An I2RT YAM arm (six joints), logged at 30 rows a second.
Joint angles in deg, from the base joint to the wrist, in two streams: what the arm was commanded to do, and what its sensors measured. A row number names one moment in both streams.
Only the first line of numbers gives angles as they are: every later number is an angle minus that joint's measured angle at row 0.
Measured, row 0:
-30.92 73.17 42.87 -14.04 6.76 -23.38
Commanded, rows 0 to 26:
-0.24 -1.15 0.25 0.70 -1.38 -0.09
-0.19 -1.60 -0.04 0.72 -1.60 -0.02
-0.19 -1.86 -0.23 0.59 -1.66 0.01
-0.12 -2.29 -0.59 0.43 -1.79 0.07
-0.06 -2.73 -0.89 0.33 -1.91 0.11
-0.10 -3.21 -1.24 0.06 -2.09 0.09
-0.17 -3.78 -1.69 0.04 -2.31 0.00
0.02 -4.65 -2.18 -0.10 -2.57 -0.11
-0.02 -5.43 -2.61 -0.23 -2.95 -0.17
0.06 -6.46 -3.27 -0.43 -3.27 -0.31
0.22 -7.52 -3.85 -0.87 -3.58 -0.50
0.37 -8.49 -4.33 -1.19 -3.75 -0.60
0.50 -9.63 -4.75 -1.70 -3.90 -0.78
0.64 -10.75 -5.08 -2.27 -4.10 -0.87
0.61 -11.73 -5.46 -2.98 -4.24 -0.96
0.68 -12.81 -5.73 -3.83 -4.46 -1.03
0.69 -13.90 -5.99 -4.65 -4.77 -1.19
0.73 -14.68 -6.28 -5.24 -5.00 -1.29
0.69 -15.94 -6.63 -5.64 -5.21 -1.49
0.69 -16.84 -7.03 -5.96 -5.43 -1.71
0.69 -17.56 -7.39 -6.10 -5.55 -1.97
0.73 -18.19 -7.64 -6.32 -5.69 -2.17
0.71 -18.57 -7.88 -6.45 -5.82 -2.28
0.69 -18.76 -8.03 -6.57 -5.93 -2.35
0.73 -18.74 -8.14 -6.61 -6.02 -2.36
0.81 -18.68 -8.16 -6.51 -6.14 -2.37
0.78 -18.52 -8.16 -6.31 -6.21 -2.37
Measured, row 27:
0.44 -18.23 -7.49 -5.60 -5.15 -1.85
